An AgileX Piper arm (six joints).
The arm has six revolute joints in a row. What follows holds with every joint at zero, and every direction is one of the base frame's. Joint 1 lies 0.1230 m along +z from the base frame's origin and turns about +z. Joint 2 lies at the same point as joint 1 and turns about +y. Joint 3 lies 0.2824 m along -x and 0.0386 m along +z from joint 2 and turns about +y. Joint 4 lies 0.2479 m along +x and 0.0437 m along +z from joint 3 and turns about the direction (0.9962, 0, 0.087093). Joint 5 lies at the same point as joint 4 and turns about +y. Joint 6 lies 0.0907 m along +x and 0.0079 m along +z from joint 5 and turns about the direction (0.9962, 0, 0.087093). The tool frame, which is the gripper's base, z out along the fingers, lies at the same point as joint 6; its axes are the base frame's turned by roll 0.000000, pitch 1.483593 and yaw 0.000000 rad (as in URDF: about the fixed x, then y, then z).
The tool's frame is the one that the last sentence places.
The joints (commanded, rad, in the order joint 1, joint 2, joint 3, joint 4, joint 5, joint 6), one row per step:
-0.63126 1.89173 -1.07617 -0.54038 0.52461 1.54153
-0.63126 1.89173 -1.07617 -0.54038 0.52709 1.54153
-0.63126 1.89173 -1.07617 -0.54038 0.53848 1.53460
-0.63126 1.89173 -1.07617 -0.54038 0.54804 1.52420
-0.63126 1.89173 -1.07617 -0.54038 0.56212 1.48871
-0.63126 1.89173 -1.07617 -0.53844 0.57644 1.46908
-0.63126 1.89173 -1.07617 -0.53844 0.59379 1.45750
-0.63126 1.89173 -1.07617 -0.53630 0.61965 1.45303
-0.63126 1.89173 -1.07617 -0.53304 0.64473 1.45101
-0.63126 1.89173 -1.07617 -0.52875 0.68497 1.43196
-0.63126 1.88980 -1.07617 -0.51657 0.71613 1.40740
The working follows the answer.
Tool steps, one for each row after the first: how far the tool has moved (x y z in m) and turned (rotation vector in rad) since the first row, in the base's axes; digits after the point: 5 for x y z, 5 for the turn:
-0.00022 0.00003 -0.00005 0.00057 0.00222 -0.00095
-0.00122 0.00020 -0.00027 0.00227 0.01531 0.00090
-0.00206 0.00034 -0.00045 0.00317 0.02821 0.00659
-0.00330 0.00055 -0.00069 0.00225 0.05560 0.03318
-0.00454 0.00086 -0.00097 0.00487 0.07562 0.04423
-0.00607 0.00114 -0.00123 0.00825 0.09582 0.04818
-0.00833 0.00169 -0.00162 0.01619 0.11962 0.04121
-0.01051 0.00230 -0.00197 0.02498 0.14118 0.03165
-0.01401 0.00331 -0.00241 0.03771 0.18253 0.03148
-0.01662 0.00465 -0.00219 0.05239 0.21261 0.03526

Tool pose at each row, in the base's axes (x y z in m, rotation vector in rad; rounded; the steps above come from the unrounded poses):
0.27694 -0.23153 0.14662 2.07226 1.74031 -0.23444
0.27672 -0.23150 0.14657 2.07404 1.74092 -0.23664
0.27572 -0.23133 0.14635 2.07650 1.75118 -0.24880
0.27488 -0.23119 0.14617 2.07473 1.76478 -0.26030
0.27364 -0.23098 0.14593 2.05504 1.80668 -0.28279
0.27240 -0.23067 0.14565 2.05044 1.83047 -0.29915
0.27087 -0.23039 0.14539 2.05293 1.84769 -0.31736
0.26861 -0.22984 0.14500 2.06964 1.85831 -0.33932
0.26643 -0.22923 0.14465 2.08894 1.86537 -0.35911
0.26293 -0.22822 0.14421 2.10530 1.89496 -0.39527
0.26032 -0.22688 0.14443 2.11704 1.92315 -0.41623

